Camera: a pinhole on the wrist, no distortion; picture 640 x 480 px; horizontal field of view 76.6 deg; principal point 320.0 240.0 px. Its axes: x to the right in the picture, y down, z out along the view. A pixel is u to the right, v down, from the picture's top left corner.
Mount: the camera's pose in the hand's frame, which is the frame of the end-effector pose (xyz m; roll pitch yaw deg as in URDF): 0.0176 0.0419 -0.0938 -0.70 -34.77 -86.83
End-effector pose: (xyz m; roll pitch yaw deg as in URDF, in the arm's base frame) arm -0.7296 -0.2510 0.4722 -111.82 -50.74 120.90
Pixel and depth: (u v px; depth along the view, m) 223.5 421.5 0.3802
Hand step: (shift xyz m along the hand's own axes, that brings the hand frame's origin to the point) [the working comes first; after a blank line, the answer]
In the camera's frame: -0.0905 0.1703 0.3802

0.1762 0.3411 0.1651
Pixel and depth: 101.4 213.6 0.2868
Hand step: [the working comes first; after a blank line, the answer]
In the camera's frame: -0.1547 -0.0187 0.2868

-0.0136 0.3314 0.0537
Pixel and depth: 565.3 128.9 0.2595
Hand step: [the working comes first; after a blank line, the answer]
In the camera's frame: 0.1571 -0.0712 0.2595

-0.0513 0.0575 0.2097
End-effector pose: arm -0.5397 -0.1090 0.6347 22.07 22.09 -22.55
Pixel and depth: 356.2 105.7 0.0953
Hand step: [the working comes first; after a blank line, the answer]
In the camera's frame: 0.0085 -0.0316 0.0953

-0.0154 0.0877 -0.0103
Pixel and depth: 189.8 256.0 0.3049
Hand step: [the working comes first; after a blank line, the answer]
In the camera's frame: -0.0980 0.0120 0.3049

0.0193 0.2966 0.1006
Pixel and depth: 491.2 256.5 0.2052
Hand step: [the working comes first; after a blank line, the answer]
In the camera's frame: 0.0867 0.0084 0.2052

0.0259 0.0882 0.1241
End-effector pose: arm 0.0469 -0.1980 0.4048 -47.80 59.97 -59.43
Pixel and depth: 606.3 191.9 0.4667
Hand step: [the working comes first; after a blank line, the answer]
In the camera's frame: 0.3298 -0.0554 0.4667

-0.0318 0.0348 0.4782
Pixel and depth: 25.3 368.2 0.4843
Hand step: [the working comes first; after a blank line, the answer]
In the camera's frame: -0.3522 0.1532 0.4843

0.1453 0.6143 0.1016
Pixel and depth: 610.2 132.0 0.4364
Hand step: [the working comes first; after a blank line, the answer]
In the camera's frame: 0.3126 -0.1163 0.4364

-0.0928 0.0287 0.4441
